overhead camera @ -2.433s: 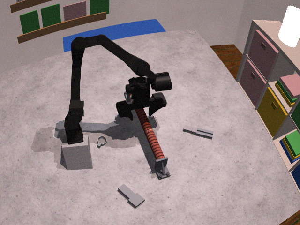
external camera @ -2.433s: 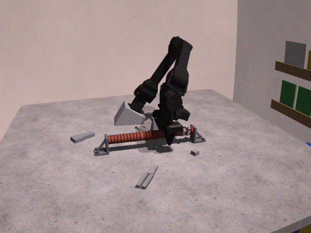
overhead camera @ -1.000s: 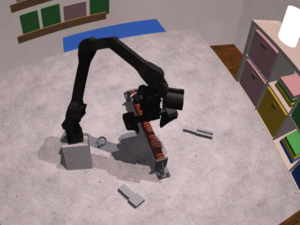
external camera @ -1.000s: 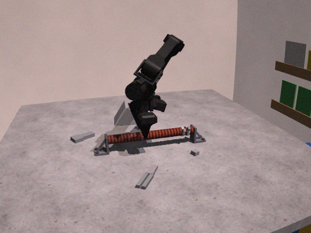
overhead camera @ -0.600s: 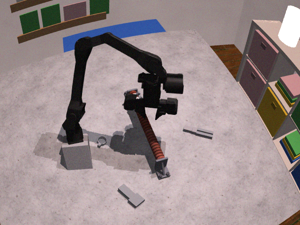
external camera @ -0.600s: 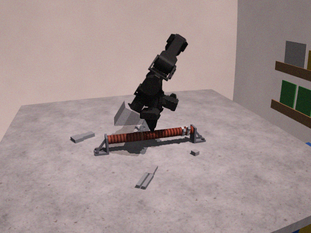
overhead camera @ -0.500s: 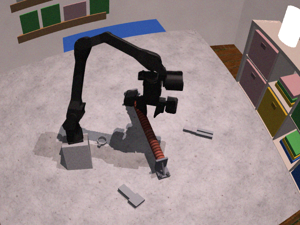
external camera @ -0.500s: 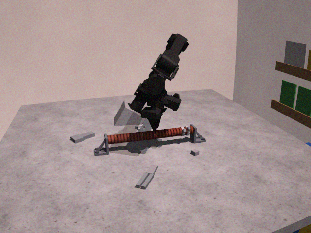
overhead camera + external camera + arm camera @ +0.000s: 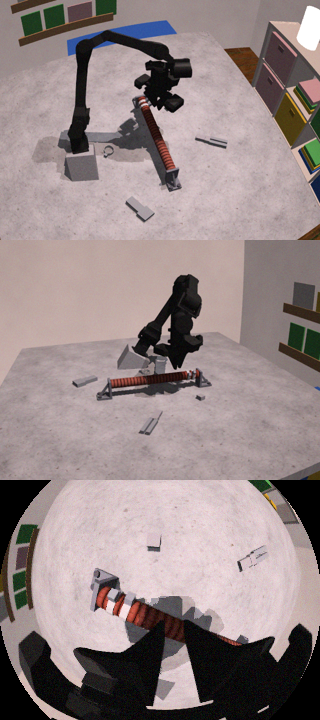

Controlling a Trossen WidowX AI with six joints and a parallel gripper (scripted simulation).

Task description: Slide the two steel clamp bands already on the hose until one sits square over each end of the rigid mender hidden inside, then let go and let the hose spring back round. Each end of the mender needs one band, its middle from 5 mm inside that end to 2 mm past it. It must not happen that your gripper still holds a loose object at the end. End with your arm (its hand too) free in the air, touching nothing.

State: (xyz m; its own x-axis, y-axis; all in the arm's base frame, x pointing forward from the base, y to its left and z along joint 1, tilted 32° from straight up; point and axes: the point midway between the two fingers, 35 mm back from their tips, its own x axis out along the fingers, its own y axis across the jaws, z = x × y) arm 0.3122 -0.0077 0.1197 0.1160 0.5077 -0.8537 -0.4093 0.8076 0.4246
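The small grey block lies 8 cm ahead of my hand, 6 cm to the left of it and 12 cm below it.
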